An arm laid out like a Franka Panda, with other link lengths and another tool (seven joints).
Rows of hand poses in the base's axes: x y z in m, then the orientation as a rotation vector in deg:
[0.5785, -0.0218, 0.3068, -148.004, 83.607, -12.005]
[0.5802, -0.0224, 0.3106, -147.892, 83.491, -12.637]
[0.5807, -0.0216, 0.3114, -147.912, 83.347, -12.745]
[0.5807, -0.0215, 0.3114, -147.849, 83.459, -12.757]
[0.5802, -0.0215, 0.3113, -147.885, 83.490, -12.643]
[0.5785, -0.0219, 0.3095, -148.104, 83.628, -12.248]
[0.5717, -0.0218, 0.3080, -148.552, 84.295, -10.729]
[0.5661, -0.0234, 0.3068, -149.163, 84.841, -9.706]
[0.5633, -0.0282, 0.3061, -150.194, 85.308, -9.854]
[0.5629, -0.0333, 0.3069, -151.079, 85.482, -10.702]
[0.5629, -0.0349, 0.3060, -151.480, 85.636, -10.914]
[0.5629, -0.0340, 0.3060, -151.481, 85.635, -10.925]
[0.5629, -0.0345, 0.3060, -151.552, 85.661, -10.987]
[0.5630, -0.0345, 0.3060, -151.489, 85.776, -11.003]
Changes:
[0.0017, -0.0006, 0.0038, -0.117, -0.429, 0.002]
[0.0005, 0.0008, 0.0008, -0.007, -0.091, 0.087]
[0.0000, 0.0001, 0.0000, 0.004, -0.003, -0.086]
[-0.0005, 0.0000, -0.0001, 0.006, 0.087, -0.002]
[-0.0017, -0.0004, -0.0018, -0.064, 0.353, -0.002]
[-0.0068, 0.0001, -0.0015, -0.002, 1.221, -0.197]
[-0.0056, -0.0016, -0.0012, -0.283, 0.987, -0.106]
[-0.0028, -0.0048, -0.0007, -1.017, 0.509, 0.000]
[-0.0004, -0.0051, 0.0008, -1.057, -0.015, 0.104]
[0.0000, -0.0016, -0.0009, -0.443, 0.108, 0.008]
[0.0000, 0.0009, 0.0000, -0.005, -0.006, 0.000]
[0.0000, -0.0005, 0.0000, -0.087, 0.006, 0.001]
[0.0001, 0.0000, 0.0000, -0.001, -0.007, -0.086]

